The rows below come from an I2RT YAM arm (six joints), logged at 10 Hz.
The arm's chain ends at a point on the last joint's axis. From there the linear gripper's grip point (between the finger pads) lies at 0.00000 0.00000 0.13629 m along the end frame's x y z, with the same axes.
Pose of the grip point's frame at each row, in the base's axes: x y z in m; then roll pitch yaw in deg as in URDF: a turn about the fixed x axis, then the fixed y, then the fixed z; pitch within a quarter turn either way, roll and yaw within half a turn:
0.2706 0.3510 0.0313 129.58 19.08 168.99
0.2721 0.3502 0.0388 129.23 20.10 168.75
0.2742 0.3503 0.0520 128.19 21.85 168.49
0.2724 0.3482 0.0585 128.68 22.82 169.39
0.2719 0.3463 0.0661 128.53 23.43 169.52
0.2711 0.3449 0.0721 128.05 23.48 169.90
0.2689 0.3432 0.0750 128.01 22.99 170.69
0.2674 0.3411 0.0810 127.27 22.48 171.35
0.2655 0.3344 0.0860 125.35 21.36 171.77
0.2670 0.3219 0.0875 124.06 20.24 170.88
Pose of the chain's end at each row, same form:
0.2227 0.2533 0.1134 129.58 19.08 168.99
0.2225 0.2524 0.1197 129.23 20.10 168.75
0.2221 0.2516 0.1302 128.19 21.85 168.49
0.2203 0.2497 0.1370 128.68 22.82 169.39
0.2193 0.2476 0.1440 128.53 23.43 169.52
0.2193 0.2451 0.1491 128.05 23.48 169.90
0.2192 0.2425 0.1523 128.01 22.99 170.69
0.2199 0.2386 0.1573 127.27 22.48 171.35
0.2212 0.2285 0.1594 125.35 21.36 171.77
0.2230 0.2146 0.1591 124.06 20.24 170.88

